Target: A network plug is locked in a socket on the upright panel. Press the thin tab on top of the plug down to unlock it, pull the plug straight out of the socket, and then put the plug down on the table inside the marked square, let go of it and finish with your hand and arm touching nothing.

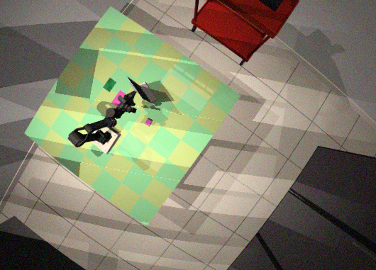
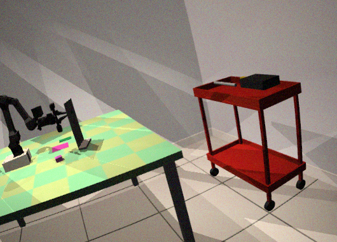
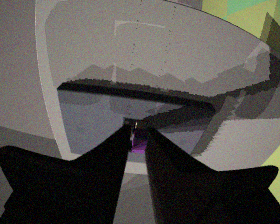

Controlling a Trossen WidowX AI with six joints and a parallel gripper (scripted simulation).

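Right now my gripper tip is 15 cm past the magenta square, 10 cm to the right of it and 22 cm above it. Round my gripper tip: upright panel: 3 cm ahead, 9 cm below; network plug: right at my gripper tip.
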